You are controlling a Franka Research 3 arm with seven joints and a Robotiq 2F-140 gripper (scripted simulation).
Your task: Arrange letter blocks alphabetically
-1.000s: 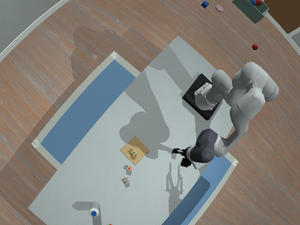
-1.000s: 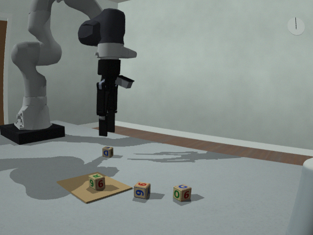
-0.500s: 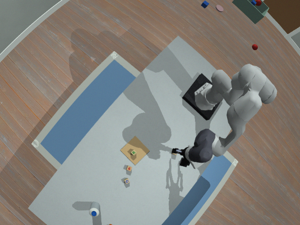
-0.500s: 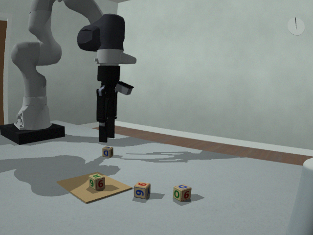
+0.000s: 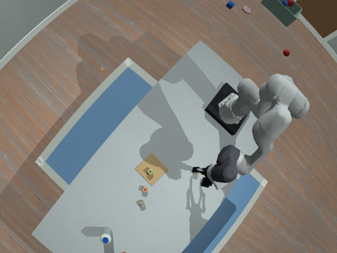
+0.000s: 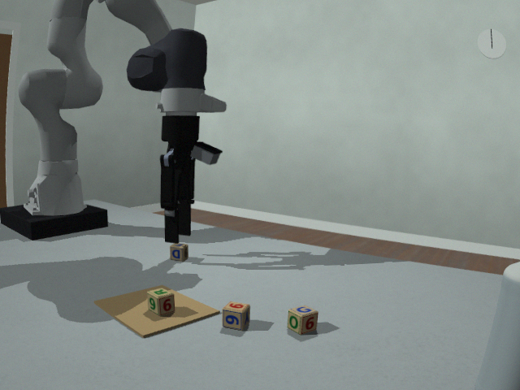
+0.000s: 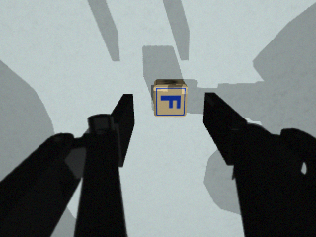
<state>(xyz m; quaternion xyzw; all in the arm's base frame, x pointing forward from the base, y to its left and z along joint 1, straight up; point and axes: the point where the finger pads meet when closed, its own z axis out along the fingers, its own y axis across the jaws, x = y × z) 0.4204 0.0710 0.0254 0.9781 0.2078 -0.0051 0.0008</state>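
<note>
My hand is 60 mm above the block. From my hand the other things lie so: tan mat 170 mm ahead, 220 mm to the right, 70 mm below.
</note>
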